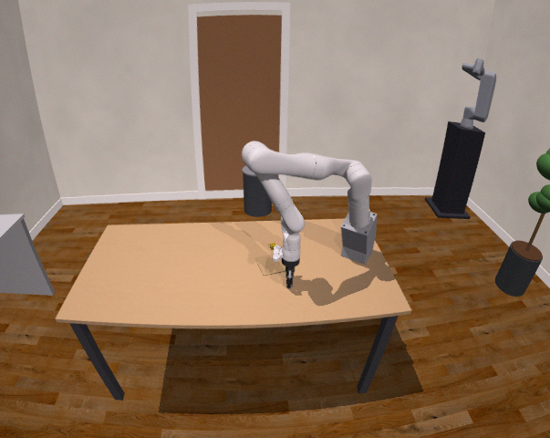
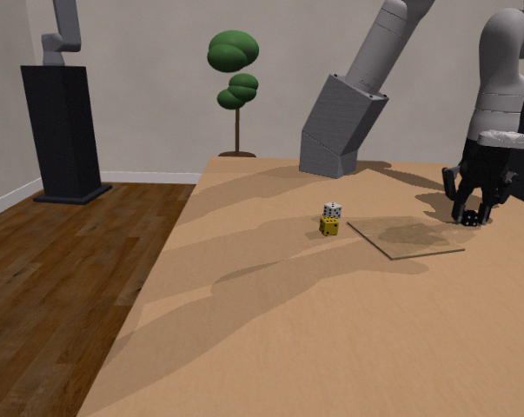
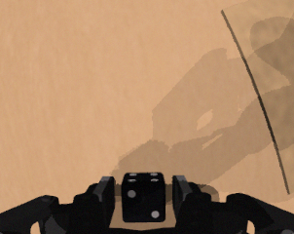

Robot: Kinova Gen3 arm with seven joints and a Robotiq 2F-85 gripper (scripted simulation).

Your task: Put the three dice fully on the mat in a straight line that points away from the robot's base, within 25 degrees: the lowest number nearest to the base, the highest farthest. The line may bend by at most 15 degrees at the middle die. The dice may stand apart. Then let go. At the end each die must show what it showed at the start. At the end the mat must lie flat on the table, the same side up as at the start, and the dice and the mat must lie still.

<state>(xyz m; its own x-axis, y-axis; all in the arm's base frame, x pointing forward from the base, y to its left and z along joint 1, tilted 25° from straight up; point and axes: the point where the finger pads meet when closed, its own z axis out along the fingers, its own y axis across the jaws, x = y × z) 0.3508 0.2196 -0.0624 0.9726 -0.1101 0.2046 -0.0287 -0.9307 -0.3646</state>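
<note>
Right now the black die is 1 cm below my hand. The rest, counted from my hand: white die (26 cm to the right, 1 cm below, 1 cm ahead); then yellow die (28 cm to the right, 8 cm ahead, 1 cm below); then tan mat (15 cm to the right, 8 cm ahead, 2 cm below).
</note>
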